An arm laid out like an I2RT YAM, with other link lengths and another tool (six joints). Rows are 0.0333 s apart.
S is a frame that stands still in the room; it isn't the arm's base.
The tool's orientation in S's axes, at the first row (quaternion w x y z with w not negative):
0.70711, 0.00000, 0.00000, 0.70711
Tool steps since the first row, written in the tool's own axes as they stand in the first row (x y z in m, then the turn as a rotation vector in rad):
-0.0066, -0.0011, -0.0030, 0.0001, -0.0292, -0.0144
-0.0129, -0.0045, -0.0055, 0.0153, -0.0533, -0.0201
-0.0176, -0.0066, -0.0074, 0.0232, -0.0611, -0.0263
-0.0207, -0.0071, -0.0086, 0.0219, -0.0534, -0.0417
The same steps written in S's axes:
0.0011, -0.0066, -0.0030, 0.0292, 0.0001, -0.0144
0.0045, -0.0129, -0.0055, 0.0533, 0.0153, -0.0201
0.0066, -0.0176, -0.0074, 0.0611, 0.0232, -0.0263
0.0071, -0.0207, -0.0086, 0.0534, 0.0219, -0.0417

